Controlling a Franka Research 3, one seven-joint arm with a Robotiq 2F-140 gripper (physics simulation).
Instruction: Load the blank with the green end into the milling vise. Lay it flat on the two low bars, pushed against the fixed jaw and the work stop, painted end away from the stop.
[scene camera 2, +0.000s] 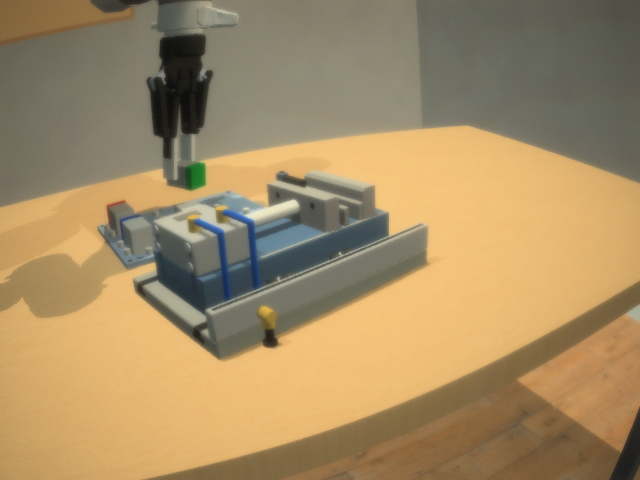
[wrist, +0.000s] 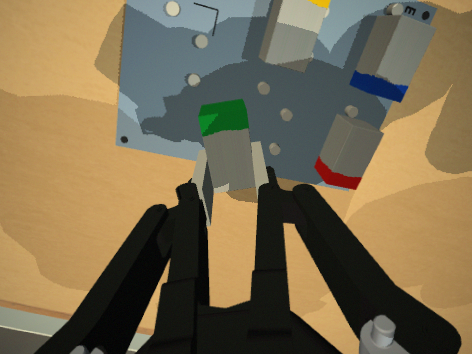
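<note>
The grey blank with the green end (scene camera 2: 195, 176) (wrist: 228, 142) is held between the fingertips of my gripper (scene camera 2: 178, 161) (wrist: 232, 161), which is shut on it. The green end points away from the gripper in the wrist view. The blank is above the blue pegged plate (wrist: 155, 65) (scene camera 2: 116, 249). The milling vise (scene camera 2: 320, 242) stands in front and to the right in the scene view. Its grey jaw plate with holes (scene camera 2: 302, 204) faces the rear jaw (scene camera 2: 368, 198), and the gap between is partly hidden. A dark rod (scene camera 2: 294, 179) is at the jaws' far end. The vise does not show in the wrist view.
On the pegged plate are a blue-ended blank (scene camera 2: 138, 235) (wrist: 400, 55), a red-ended blank (scene camera 2: 121, 215) (wrist: 350, 147) and a yellow-ended blank (wrist: 295, 35). Blue pipes (scene camera 2: 223, 263) arch over the vise's near side. A long grey rail (scene camera 2: 330, 286) and a yellow fitting (scene camera 2: 267, 316) stand in front.
</note>
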